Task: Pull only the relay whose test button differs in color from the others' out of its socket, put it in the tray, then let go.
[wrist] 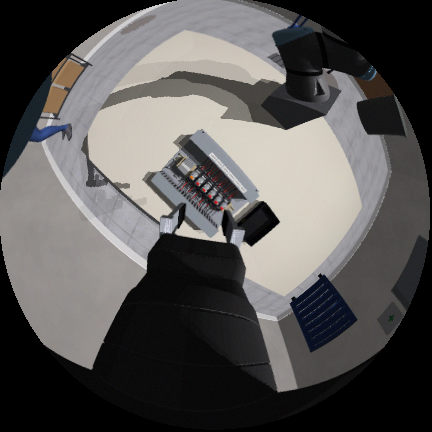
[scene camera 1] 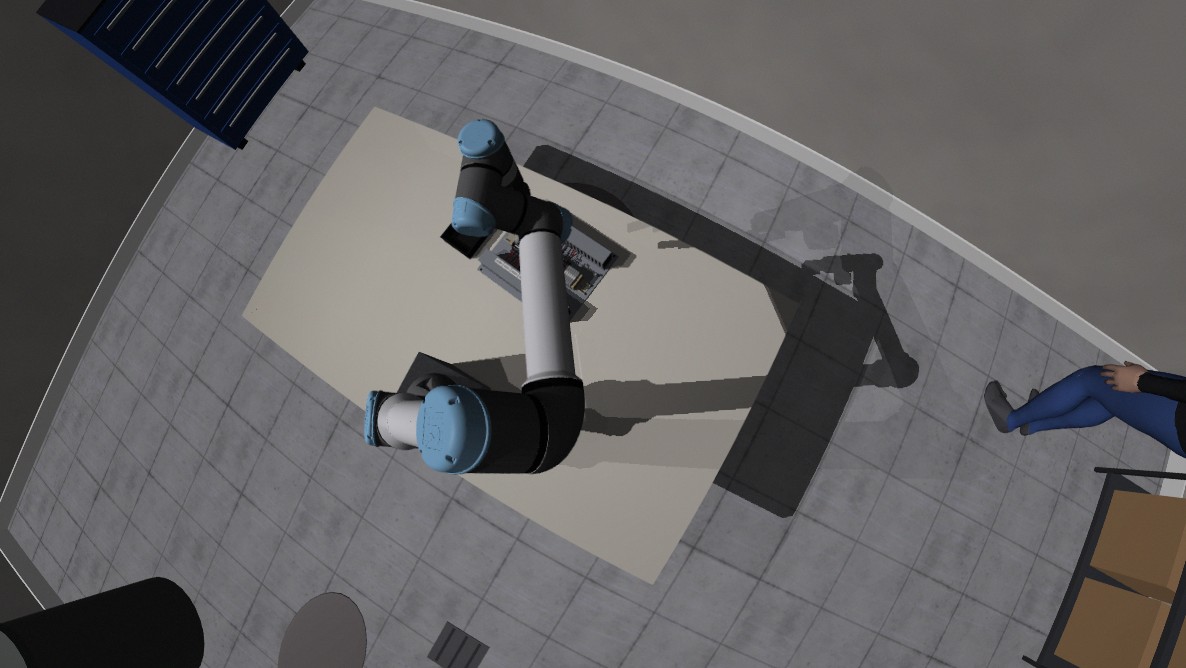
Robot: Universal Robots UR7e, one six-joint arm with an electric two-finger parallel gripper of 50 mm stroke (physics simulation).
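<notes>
A grey panel lies on the table and carries a row of several relays. In the wrist view, the relay with an orange test button sits at the upper left end of the row, in its socket beside a pale block. The other relays show red buttons. The black tray stands beside the panel's end, away from the orange button, and looks empty. My gripper is open and empty, above the panel's near side. In the scene view the arm hides the gripper and the relays.
The table bears the robot's dark base. A blue drawer cabinet stands on the floor beyond the table. A person's legs and a shelf with boxes are off to one side.
</notes>
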